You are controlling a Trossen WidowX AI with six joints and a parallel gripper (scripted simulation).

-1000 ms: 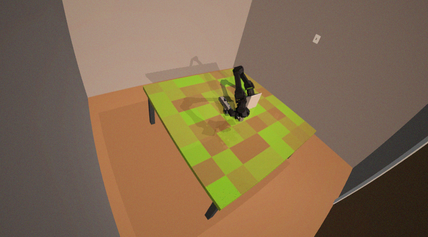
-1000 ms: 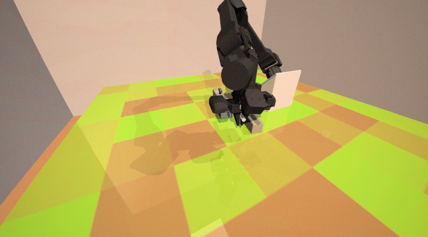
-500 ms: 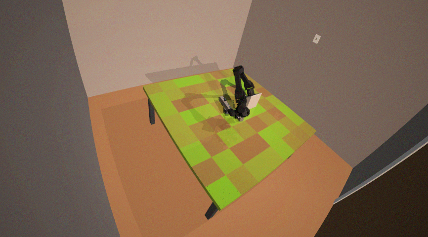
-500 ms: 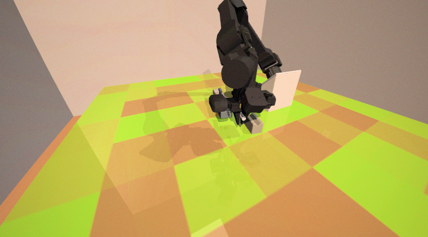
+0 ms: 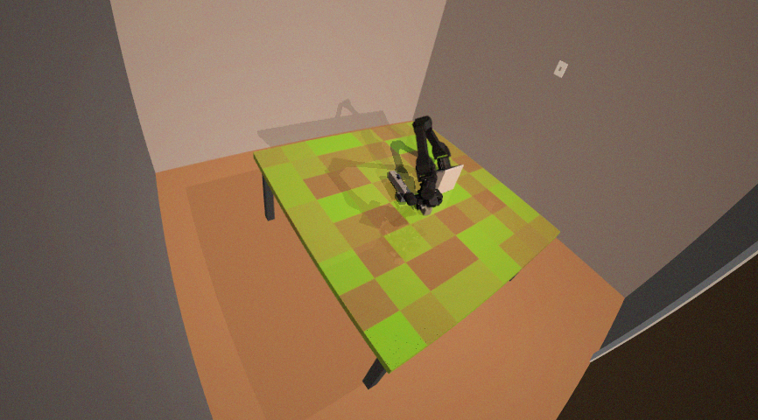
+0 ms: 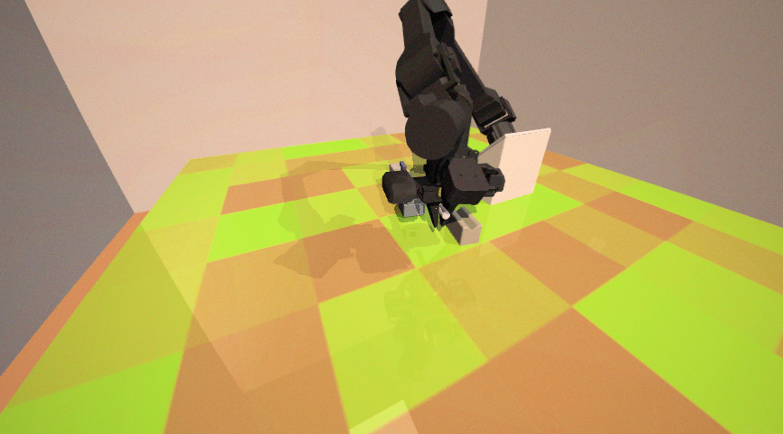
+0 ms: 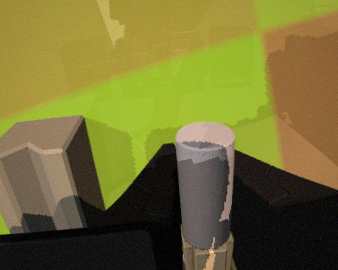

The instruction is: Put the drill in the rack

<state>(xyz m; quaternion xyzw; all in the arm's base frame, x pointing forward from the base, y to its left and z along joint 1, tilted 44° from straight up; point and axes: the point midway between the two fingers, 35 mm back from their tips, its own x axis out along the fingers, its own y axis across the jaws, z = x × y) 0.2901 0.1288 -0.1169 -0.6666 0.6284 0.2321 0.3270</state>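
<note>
Right now the drill is 4 cm to the right of my gripper tip and 3 cm above it. From my gripper tip the other things lie so: key: 2 cm behind, 22 cm to the right; then grey rack: 7 cm behind, 3 cm to the right, 3 cm below; then holder block: 2 cm behind, 20 cm to the right, 2 cm below.
</note>
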